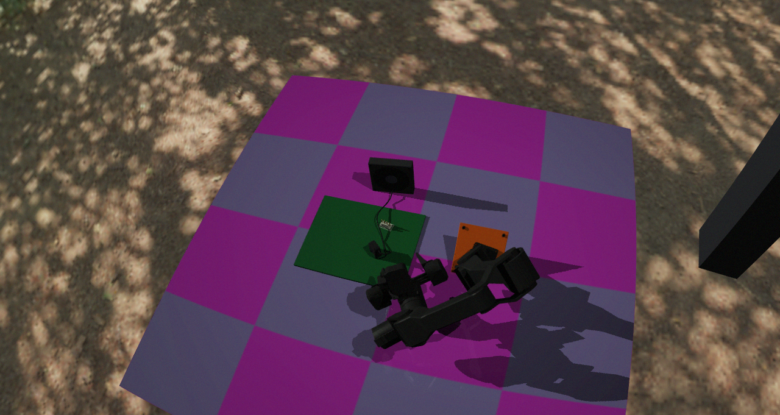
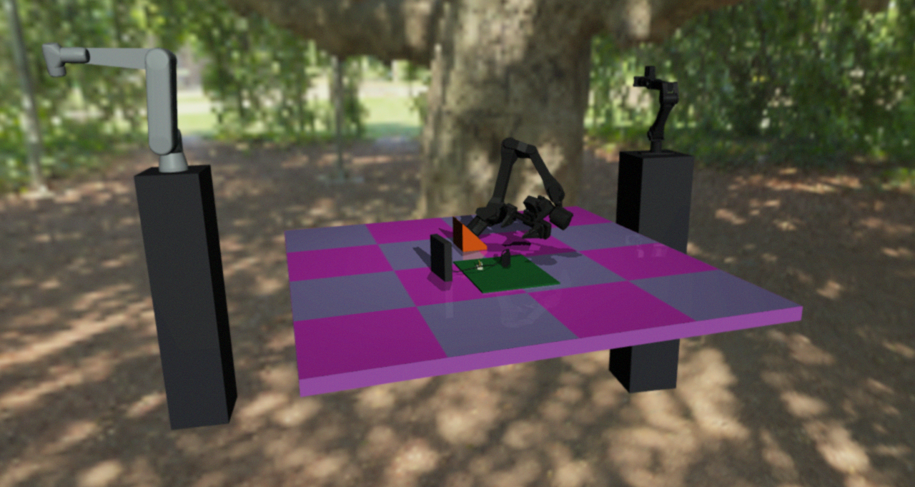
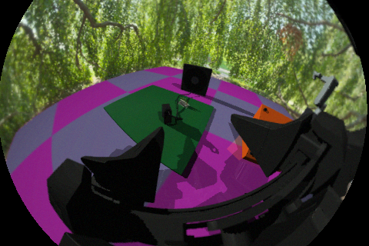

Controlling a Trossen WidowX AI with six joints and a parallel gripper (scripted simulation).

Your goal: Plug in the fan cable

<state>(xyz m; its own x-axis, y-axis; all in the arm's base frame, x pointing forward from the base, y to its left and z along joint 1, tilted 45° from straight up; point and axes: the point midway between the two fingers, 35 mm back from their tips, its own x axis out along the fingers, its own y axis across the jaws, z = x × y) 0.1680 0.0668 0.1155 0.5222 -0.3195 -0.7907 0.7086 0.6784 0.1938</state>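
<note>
Right now the black plug is 9 cm ahead of my gripper tip, 7 cm below it and 4 cm to the right of it. Round my gripper tip: black fan 25 cm to the right, 13 cm ahead, 3 cm below; then green board 15 cm ahead, 10 cm below, 7 cm to the right.
</note>
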